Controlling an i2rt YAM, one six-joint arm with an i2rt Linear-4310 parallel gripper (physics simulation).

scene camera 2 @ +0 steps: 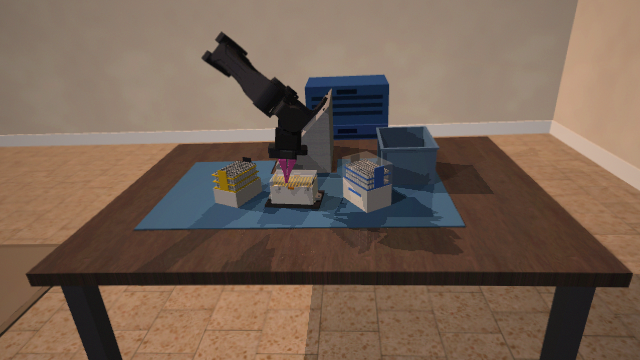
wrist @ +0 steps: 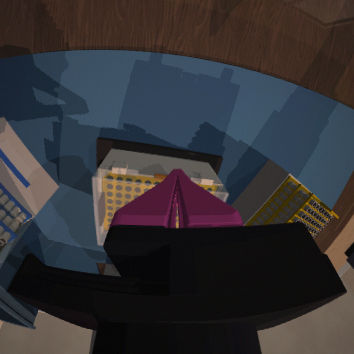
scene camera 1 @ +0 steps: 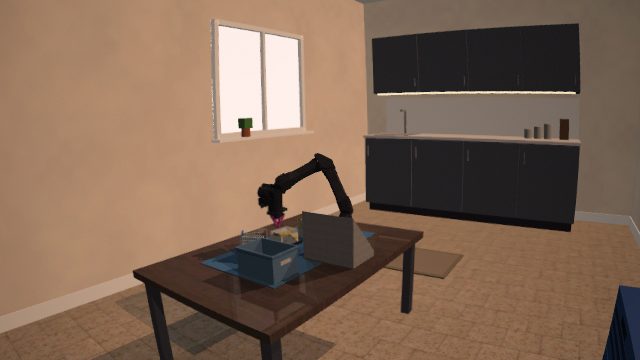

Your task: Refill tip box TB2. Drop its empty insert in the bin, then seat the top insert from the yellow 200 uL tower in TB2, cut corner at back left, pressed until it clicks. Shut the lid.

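Observation:
My gripper (scene camera 1: 278, 225) (scene camera 2: 287, 183) (wrist: 176, 175) is shut, its magenta fingertips together with nothing between them. It points down over tip box TB2 (scene camera 1: 286, 236) (scene camera 2: 293, 196) (wrist: 145, 159), a clear-walled box. A yellow perforated insert (scene camera 2: 306, 182) (wrist: 112, 201) lies level in its top; the fingers hide part of it in the wrist view. Whether the tips touch it I cannot tell. The clear lid is hard to make out. The yellow tower (scene camera 2: 237, 191) (wrist: 272, 206) stands left of TB2 in scene camera 2, with stacked inserts full of tips. The grey-blue bin (scene camera 1: 250, 261) (scene camera 2: 410, 167) stands at the back right there.
A blue tower (scene camera 2: 367, 195) (wrist: 25, 162) under a clear cover stands right of TB2 in scene camera 2. TB2 sits on a black holder (scene camera 2: 280, 205) (wrist: 106, 145) on the blue mat (scene camera 2: 170, 217). A grey wedge-shaped panel (scene camera 1: 327, 240) (scene camera 2: 324, 145) stands behind TB2.

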